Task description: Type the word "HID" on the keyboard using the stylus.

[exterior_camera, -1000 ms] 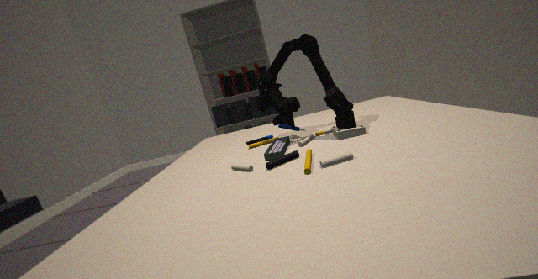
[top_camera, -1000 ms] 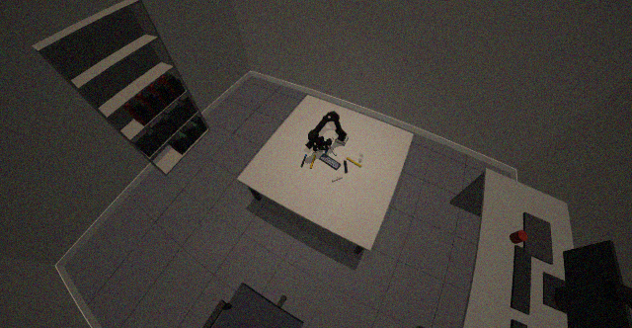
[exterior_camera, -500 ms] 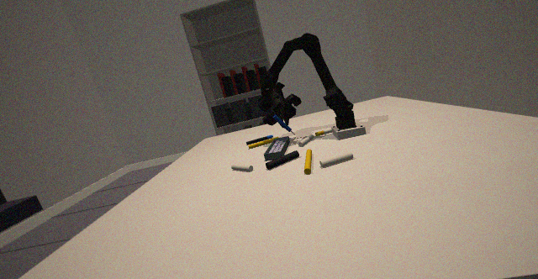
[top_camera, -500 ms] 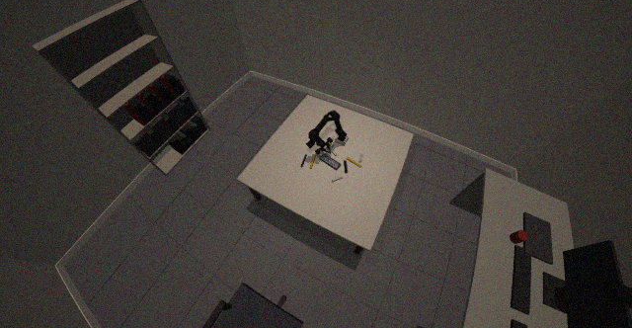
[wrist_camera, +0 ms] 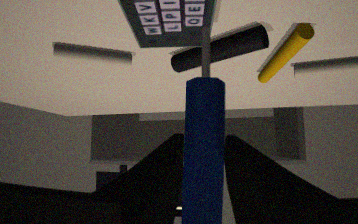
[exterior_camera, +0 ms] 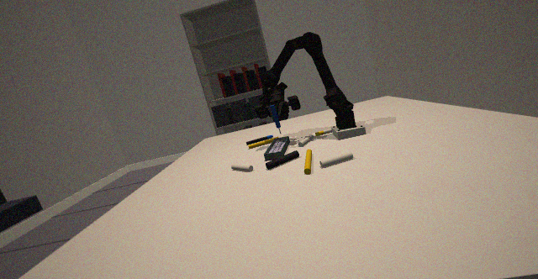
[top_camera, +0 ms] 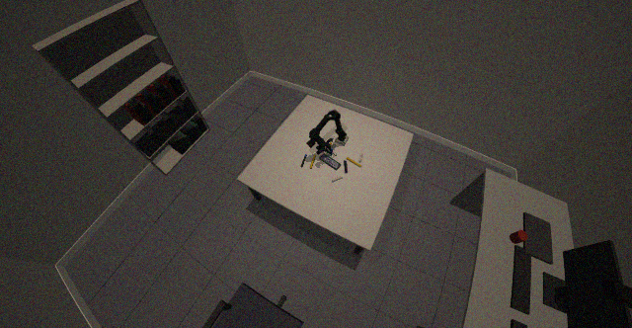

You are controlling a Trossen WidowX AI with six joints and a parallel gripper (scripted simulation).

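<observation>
Right now the black cylinder is 10 mm behind my gripper tip, 150 mm to the left of it and 110 mm below it. Also, from my gripper tip: blue stylus (10 mm below).
</observation>
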